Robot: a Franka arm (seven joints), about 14 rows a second.
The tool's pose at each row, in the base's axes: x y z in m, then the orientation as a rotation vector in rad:
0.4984, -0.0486, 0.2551, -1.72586, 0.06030, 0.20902
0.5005, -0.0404, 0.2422, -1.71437, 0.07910, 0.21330
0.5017, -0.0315, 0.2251, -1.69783, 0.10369, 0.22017
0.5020, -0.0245, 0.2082, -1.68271, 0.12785, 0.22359
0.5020, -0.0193, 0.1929, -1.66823, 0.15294, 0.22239
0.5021, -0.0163, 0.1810, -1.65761, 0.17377, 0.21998
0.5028, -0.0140, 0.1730, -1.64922, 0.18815, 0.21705
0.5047, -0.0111, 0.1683, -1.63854, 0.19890, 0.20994
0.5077, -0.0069, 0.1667, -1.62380, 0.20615, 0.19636
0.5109, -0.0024, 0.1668, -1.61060, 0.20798, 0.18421
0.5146, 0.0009, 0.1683, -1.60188, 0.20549, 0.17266
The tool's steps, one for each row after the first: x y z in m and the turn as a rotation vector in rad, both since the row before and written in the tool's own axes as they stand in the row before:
0.0049, 0.0109, 0.0098, 0.01228, 0.00674, 0.01471
0.0050, 0.0150, 0.0111, 0.01732, 0.00785, 0.02005
0.0042, 0.0154, 0.0090, 0.01605, 0.01008, 0.01787
0.0036, 0.0142, 0.0069, 0.01580, 0.01377, 0.01586
0.0030, 0.0112, 0.0042, 0.01178, 0.01258, 0.01238
0.0027, 0.0073, 0.0030, 0.00927, 0.00940, 0.00783
0.0030, 0.0038, 0.0032, 0.01186, 0.00964, 0.00302
0.0033, 0.0005, 0.0043, 0.01654, 0.01120, -0.00306
0.0030, -0.0012, 0.0045, 0.01464, 0.00722, -0.00577
0.0031, -0.0025, 0.0033, 0.01000, 0.00475, -0.00838

